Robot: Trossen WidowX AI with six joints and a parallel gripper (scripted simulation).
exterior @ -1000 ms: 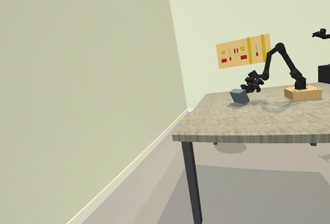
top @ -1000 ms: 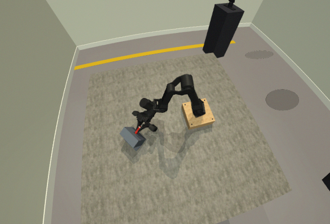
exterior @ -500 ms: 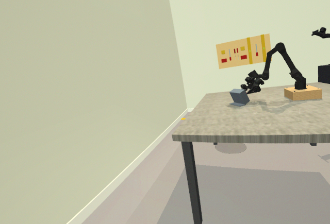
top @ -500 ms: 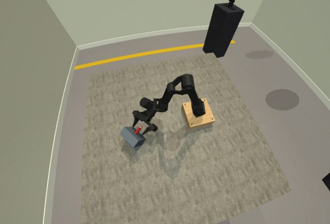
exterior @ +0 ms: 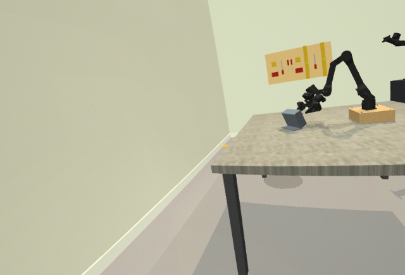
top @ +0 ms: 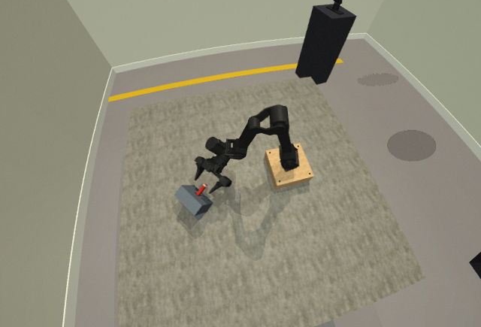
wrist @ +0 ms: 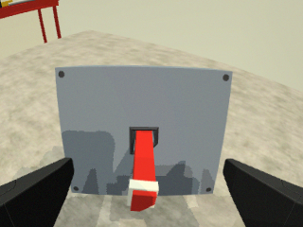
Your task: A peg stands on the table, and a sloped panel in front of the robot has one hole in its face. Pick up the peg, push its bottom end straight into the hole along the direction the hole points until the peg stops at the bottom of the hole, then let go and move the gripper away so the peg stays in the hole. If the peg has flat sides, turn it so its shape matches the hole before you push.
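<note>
Right now my gripper tip is 1 cm to the right of the red peg and 1 cm above it. Round my gripper tip: grey sloped panel: 5 cm ahead, 3 cm to the left, 3 cm below.
</note>
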